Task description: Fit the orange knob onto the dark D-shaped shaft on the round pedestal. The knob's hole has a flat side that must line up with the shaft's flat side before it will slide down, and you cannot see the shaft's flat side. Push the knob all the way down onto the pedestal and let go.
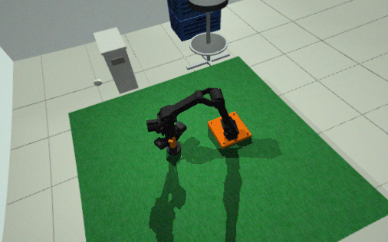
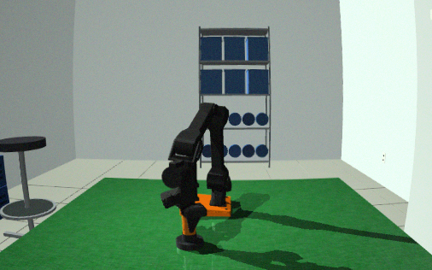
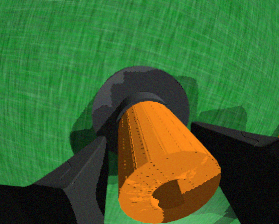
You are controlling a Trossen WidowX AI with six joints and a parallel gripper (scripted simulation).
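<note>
Now: gripper tip 2 cm below the orange knob. Round my gripper tip: dark round pedestal 2 cm below.
</note>
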